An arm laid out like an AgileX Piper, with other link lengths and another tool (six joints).
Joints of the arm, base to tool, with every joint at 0 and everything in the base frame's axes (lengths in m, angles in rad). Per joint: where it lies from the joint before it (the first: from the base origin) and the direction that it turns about. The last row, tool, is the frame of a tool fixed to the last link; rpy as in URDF.
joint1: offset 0 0 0.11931 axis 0 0 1
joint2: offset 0 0 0 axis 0 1 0
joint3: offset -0.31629 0 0.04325 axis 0 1 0
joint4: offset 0.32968 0 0.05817 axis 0.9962 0 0.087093
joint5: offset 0 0 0 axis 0 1 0
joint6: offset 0.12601 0 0.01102 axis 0.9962 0 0.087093
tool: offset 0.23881 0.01 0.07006 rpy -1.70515 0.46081 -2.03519
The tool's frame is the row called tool.
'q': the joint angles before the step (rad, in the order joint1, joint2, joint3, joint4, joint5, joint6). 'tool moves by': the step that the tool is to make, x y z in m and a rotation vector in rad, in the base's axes. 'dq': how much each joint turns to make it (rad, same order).
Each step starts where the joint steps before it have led.
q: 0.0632, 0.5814, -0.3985, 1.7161, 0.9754, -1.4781
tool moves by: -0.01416, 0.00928, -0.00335, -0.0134, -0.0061, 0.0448
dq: 0.0000, 0.0023, 0.0000, -0.0170, 0.0439, -0.0019
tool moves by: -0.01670, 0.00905, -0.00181, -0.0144, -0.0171, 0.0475
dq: 0.0001, -0.0001, 0.0000, -0.0139, 0.0473, -0.0121
